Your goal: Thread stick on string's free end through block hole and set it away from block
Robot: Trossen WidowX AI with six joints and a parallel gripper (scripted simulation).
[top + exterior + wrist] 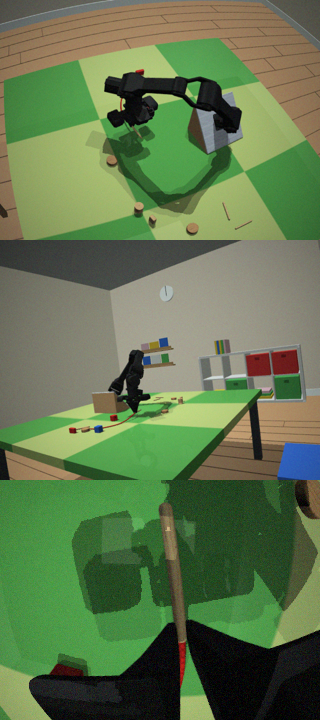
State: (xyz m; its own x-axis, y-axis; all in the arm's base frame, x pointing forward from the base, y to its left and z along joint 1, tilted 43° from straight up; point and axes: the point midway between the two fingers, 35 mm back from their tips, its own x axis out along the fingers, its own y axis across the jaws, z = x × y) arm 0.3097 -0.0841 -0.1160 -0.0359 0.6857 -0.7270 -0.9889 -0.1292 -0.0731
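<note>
The red block lies 100 mm behind my gripper tip, 70 mm to the right of it and 10 mm below it. The rest, counted from my gripper tip: blue block 30 mm behind, 250 mm to the right, 10 mm below; then thin wooden stick 20 mm to the left; then round wooden button 120 mm behind, 260 mm to the right, 20 mm below.
</note>
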